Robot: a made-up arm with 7 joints.
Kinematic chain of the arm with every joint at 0, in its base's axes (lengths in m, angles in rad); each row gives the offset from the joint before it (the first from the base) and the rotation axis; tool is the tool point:
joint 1: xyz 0 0 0.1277 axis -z
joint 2: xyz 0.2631 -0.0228 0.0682 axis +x
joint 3: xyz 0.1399 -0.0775 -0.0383 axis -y
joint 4: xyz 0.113 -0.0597 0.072 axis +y
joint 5: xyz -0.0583 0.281 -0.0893 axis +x
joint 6: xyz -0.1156 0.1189 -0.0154 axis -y
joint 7: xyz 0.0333 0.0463 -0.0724 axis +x
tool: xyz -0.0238 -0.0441 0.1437
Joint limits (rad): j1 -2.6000..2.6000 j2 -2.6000..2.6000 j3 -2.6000..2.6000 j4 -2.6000..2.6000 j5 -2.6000..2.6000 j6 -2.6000..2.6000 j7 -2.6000..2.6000
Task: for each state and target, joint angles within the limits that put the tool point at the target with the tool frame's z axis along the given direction. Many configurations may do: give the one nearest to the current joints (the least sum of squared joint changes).
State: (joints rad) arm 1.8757 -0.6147 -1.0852 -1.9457 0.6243 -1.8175 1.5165
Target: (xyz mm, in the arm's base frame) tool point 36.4 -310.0 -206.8 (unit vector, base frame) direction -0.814 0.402 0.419
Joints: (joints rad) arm 1.5521 -0.3656 -1.1505 -1.8680 -0.2345 -2.0640 1.8546
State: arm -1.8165 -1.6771 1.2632 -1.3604 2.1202 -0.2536 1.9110
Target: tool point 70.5 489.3 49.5 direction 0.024 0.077 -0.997
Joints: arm -1.7240 -2.2218 1.9297 -1.0638 2.6000 -0.1706 1.4923
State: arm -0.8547 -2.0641 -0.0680 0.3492 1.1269 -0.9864 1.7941
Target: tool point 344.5 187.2 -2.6 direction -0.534 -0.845 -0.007
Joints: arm -0.2192 -1.6414 -0.5216 0.5879 1.7734 -1.1718 1.2173
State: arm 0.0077 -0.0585 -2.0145 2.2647 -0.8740 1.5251 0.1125
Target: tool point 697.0 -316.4 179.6 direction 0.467 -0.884 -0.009
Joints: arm 0.6293 -0.0335 -1.5304 1.8232 -0.9125 2.0413 0.1381
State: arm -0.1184 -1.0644 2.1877 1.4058 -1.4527 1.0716 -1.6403
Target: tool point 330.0 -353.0 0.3 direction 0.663 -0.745 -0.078
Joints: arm -0.0528 -1.3890 1.9951 1.7504 -1.5179 1.3074 -2.0151
